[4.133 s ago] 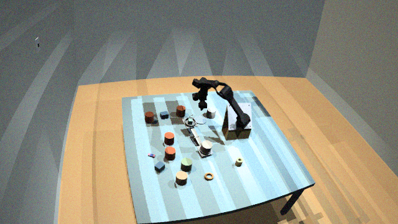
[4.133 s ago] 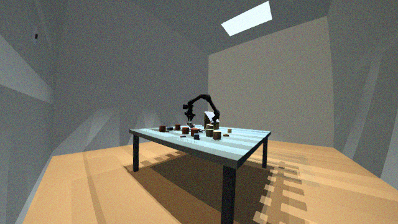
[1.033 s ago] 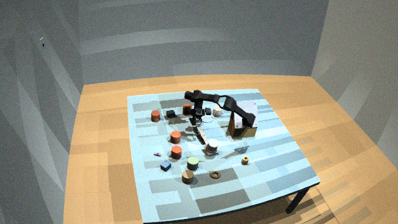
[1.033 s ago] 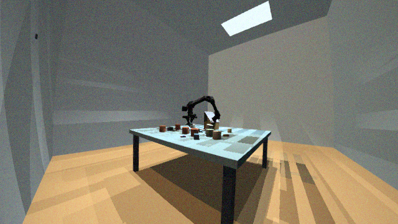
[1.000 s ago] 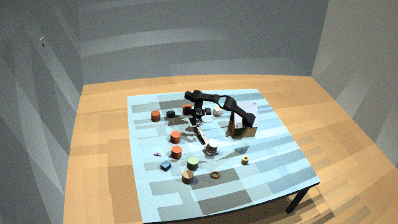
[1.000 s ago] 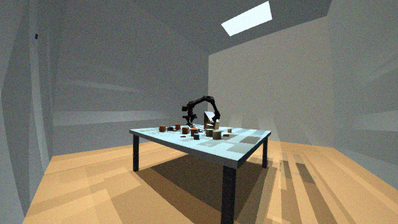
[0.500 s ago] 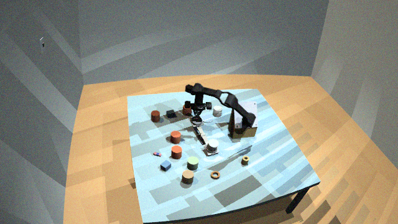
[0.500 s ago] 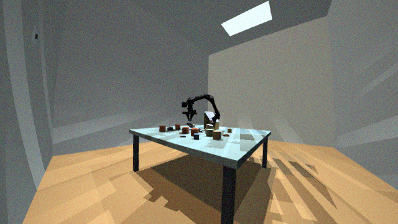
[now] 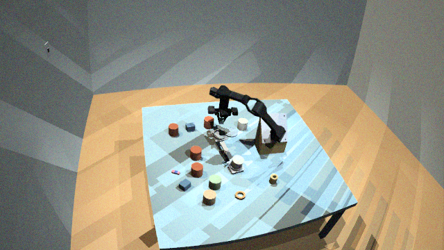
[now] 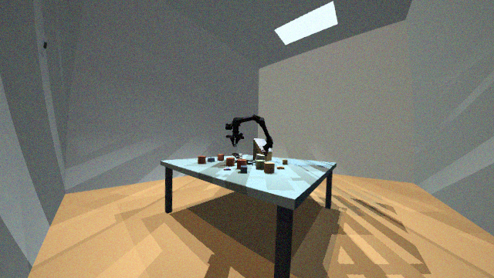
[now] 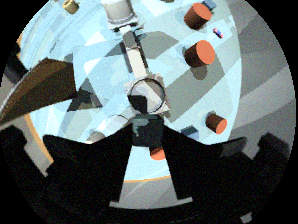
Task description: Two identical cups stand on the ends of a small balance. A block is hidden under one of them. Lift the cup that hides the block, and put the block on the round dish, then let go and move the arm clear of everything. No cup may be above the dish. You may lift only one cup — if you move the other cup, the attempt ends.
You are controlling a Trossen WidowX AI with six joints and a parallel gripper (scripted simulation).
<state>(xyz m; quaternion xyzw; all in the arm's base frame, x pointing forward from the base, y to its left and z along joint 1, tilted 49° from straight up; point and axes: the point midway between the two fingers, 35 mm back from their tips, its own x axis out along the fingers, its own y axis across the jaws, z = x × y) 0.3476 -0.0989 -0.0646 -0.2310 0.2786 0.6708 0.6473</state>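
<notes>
Right now my gripper tip is 100 mm past the round dish, 90 mm to the left of it and 160 mm above it. From my gripper tip the other things lie so: green cylinder: 70 mm ahead, 400 mm to the left, 130 mm below; then small balance beam: 30 mm behind, 150 mm to the left, 140 mm below; then pale cup: 80 mm behind, 290 mm to the left, 100 mm below.
</notes>
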